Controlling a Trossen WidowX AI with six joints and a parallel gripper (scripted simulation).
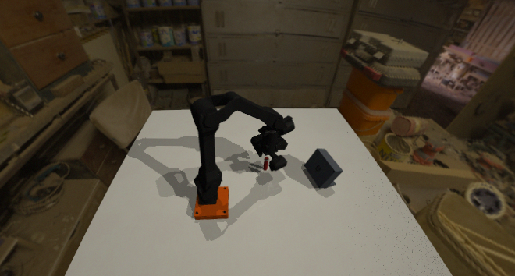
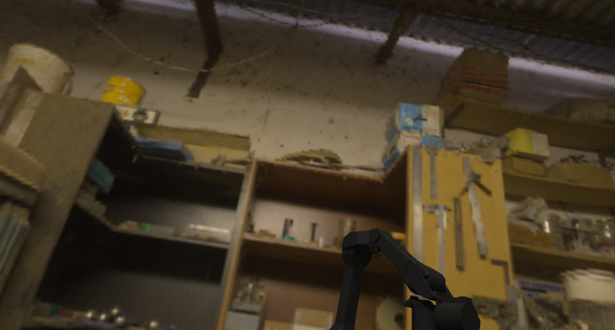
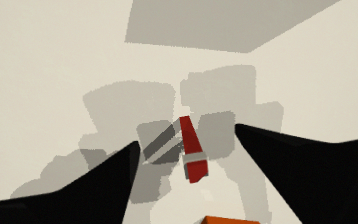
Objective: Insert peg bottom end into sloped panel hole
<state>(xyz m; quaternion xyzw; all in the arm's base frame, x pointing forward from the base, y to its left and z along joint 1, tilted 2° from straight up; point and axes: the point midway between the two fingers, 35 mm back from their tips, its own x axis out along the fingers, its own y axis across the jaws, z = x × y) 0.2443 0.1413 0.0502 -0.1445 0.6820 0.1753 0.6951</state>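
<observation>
Now: gripper tip 24 cm short of the dark sloped panel, 6 cm to the left of it and 3 cm below it. Round my gripper tip: red peg (2 cm above).
</observation>
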